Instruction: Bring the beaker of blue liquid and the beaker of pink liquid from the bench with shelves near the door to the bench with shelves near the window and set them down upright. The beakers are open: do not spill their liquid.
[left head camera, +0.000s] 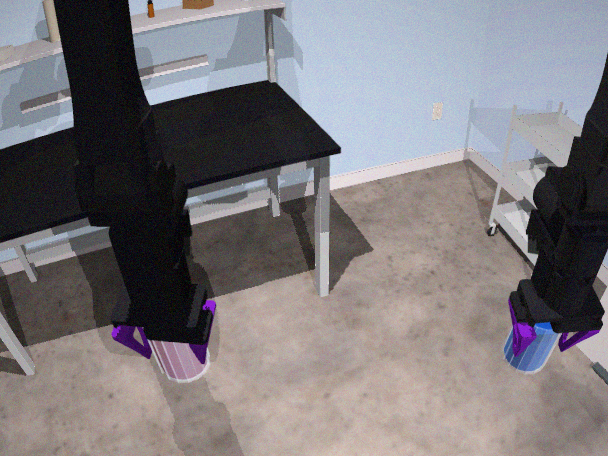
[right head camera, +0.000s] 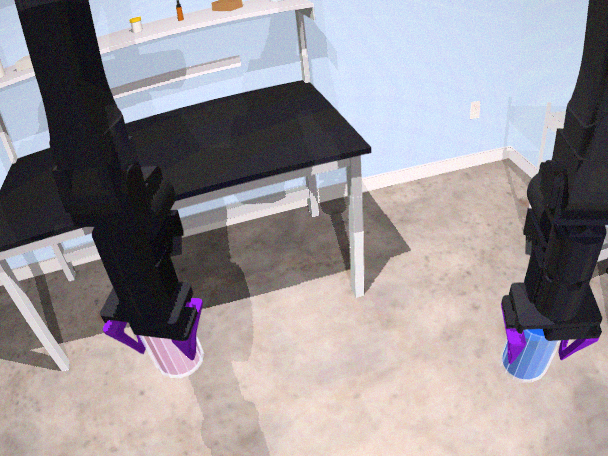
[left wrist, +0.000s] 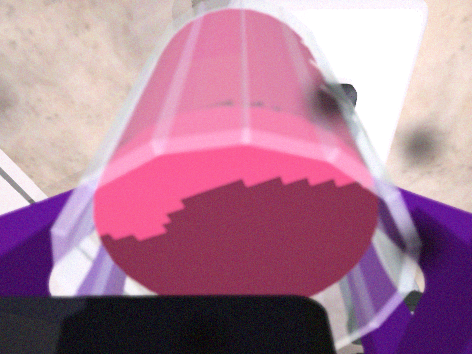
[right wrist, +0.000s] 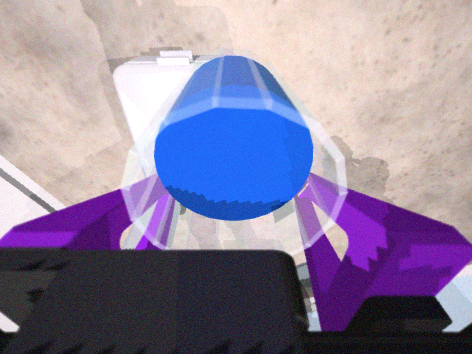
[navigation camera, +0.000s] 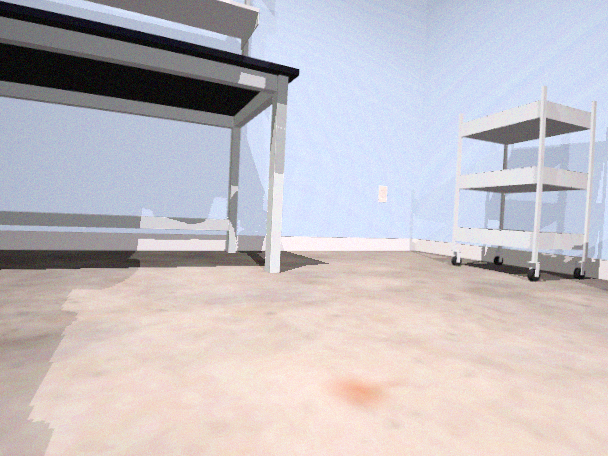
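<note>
My left gripper (left head camera: 172, 345) (right head camera: 162, 342) is shut on the beaker of pink liquid (left head camera: 184, 365) (right head camera: 177, 359) (left wrist: 235, 225), which hangs over the floor with its liquid inside. My right gripper (left head camera: 542, 340) (right head camera: 540, 345) is shut on the beaker of blue liquid (left head camera: 529, 355) (right head camera: 527, 360) (right wrist: 232, 155), also over the floor with its liquid inside. A bench with a black top and shelves (left head camera: 225, 125) (right head camera: 250, 125) (navigation camera: 276, 200) stands at the left and ahead, beyond the beakers. Whether it is the one near the window the frames do not show. My left arm hides part of its top.
Small items, among them an orange bottle (left head camera: 151, 10) (right head camera: 180, 12), stand on the bench's shelf (left head camera: 240, 12) (right head camera: 270, 12). A white three-tier cart (left head camera: 505, 160) (navigation camera: 539, 200) stands near the wall corner at the right. A reddish spot (navigation camera: 360, 391) marks the floor.
</note>
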